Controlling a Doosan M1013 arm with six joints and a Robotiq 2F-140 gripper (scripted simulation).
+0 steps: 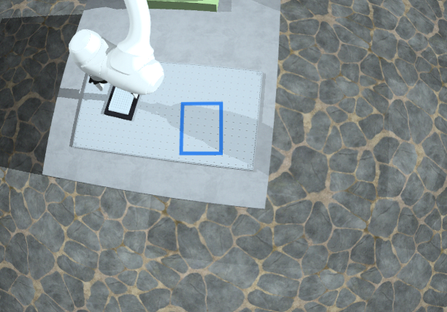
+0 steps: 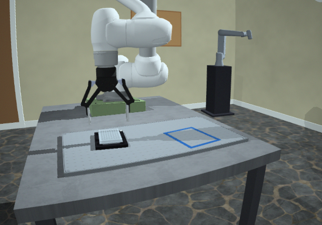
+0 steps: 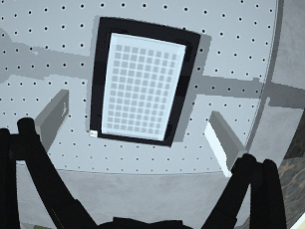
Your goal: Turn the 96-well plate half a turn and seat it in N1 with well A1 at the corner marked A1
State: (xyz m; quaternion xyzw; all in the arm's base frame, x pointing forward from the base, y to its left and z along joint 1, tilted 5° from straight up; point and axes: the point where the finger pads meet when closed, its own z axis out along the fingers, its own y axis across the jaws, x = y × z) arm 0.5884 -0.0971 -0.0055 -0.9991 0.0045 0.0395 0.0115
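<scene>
Right now the 96-well plate is 70 mm below my hand. From my hand the other things lie so: white A1 mark (70 mm below, 70 mm behind, 50 mm to the left); then black plate nest N1 (80 mm below).
</scene>
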